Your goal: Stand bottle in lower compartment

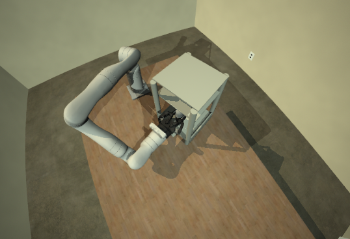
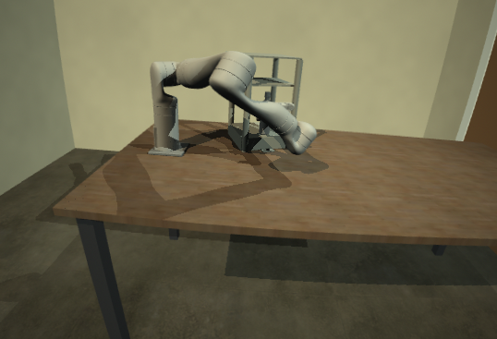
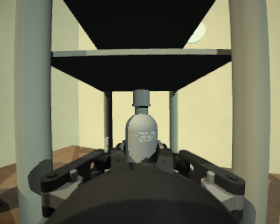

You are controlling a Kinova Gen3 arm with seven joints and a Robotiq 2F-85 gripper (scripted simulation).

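Now: the grey bottle 2 cm above my hand. Also, from my hand: shelving unit: 6 cm to the left, 4 cm above, 1 cm behind.
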